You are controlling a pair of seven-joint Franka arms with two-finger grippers.
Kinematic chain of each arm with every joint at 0, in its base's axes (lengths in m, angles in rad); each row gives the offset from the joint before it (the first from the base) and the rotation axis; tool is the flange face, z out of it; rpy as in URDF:
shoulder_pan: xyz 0 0 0.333 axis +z
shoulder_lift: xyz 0 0 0 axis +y
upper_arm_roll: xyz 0 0 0.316 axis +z
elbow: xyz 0.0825 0 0 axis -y
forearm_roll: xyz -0.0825 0 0.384 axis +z
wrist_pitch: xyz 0 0 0 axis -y
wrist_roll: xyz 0.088 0 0 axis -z
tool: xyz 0 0 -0.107 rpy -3.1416 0 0
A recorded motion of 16 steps. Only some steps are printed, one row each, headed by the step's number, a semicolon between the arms.
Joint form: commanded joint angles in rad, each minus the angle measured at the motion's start. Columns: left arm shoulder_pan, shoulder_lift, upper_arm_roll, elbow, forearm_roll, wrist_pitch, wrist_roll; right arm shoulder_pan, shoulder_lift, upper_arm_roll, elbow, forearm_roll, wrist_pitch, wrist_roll.
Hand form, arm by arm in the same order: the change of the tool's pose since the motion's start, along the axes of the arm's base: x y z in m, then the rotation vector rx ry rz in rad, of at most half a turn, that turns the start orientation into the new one. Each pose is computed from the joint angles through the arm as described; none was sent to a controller.
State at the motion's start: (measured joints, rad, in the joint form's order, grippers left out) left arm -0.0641 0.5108 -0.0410 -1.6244 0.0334 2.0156 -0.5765; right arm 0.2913 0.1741 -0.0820 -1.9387 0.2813 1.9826 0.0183
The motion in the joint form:
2: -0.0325 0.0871 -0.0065 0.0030 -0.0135 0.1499 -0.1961; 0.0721 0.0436 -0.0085 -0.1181 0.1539 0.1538 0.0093
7: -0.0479 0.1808 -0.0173 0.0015 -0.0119 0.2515 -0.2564; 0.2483 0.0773 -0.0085 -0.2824 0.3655 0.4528 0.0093
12: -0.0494 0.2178 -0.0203 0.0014 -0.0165 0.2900 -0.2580; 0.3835 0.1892 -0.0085 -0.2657 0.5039 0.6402 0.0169
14: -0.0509 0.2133 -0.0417 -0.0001 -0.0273 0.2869 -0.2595; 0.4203 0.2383 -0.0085 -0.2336 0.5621 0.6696 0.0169
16: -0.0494 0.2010 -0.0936 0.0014 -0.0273 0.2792 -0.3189; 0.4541 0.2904 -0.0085 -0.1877 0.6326 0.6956 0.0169
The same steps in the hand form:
2: 0.0112 -0.0284 -0.0458 -0.0108 -0.0647 0.1654; -0.0218 0.0327 -0.0639 0.0803 0.0377 -0.0779
7: 0.0110 -0.0460 -0.1020 -0.0183 -0.0689 0.2023; -0.0743 0.0988 -0.1280 0.1368 -0.0130 -0.1543
12: 0.0099 -0.0490 -0.1241 -0.0257 -0.0684 0.2045; -0.0928 0.1528 -0.1702 0.1410 -0.0730 -0.2015
14: 0.0073 -0.0629 -0.1213 -0.0469 -0.0627 0.1967; -0.0956 0.1711 -0.1841 0.1507 -0.0727 -0.2239
16: 0.0027 -0.0928 -0.1107 -0.0770 -0.0590 0.2189; -0.0953 0.1904 -0.1959 0.1702 -0.0740 -0.2588

